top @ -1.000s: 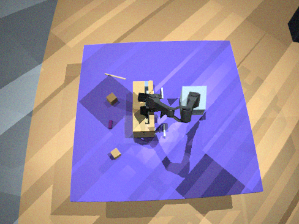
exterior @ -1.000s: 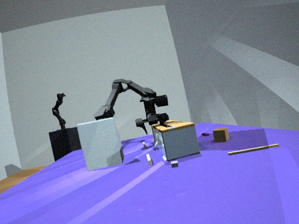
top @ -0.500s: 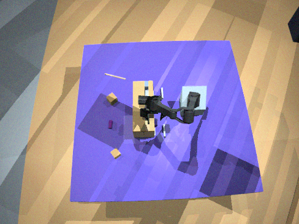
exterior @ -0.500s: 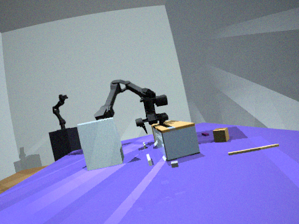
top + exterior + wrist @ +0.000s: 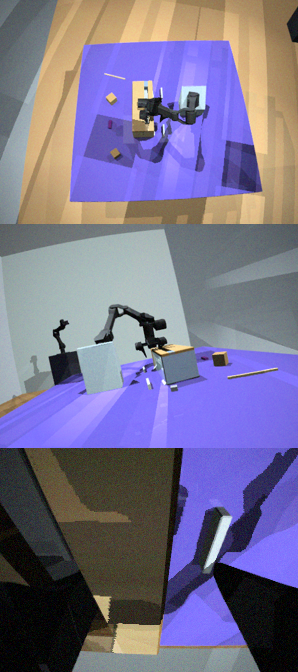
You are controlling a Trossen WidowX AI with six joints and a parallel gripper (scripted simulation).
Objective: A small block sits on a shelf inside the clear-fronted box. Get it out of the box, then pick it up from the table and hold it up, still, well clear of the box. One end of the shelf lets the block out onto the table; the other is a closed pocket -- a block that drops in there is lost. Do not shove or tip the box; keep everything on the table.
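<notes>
The tan block is 50 mm ahead of my gripper tip and 20 mm to the left of it. Also, from my gripper tip: thin wooden stick: 400 mm to the right, 340 mm ahead, 80 mm below; then box: 110 mm to the right, 50 mm ahead, 30 mm below.
</notes>
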